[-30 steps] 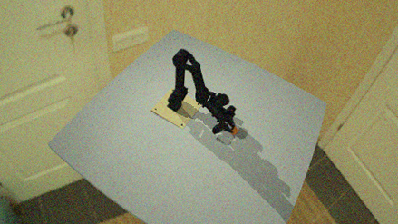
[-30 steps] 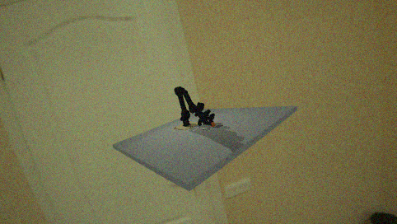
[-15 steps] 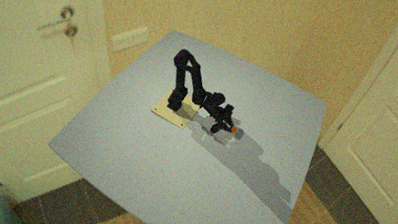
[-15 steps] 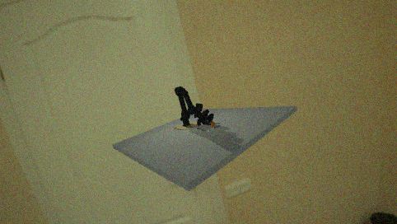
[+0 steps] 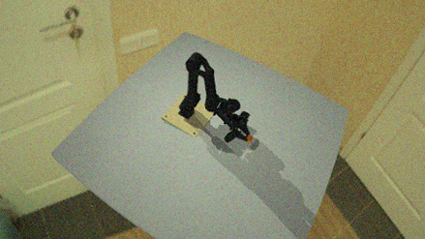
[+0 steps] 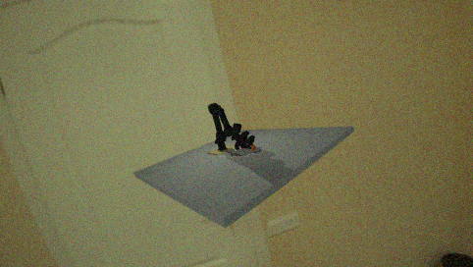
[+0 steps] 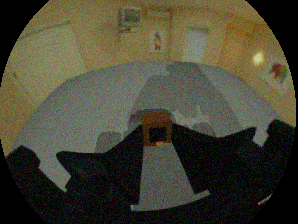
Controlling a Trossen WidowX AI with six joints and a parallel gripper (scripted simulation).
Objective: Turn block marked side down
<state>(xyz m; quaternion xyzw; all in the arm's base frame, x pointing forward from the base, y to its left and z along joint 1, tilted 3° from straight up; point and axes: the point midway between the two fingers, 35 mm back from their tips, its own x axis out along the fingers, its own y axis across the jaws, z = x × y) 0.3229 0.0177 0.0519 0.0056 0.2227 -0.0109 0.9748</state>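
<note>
Now: gripper tip 1 cm past the orange block.
</note>
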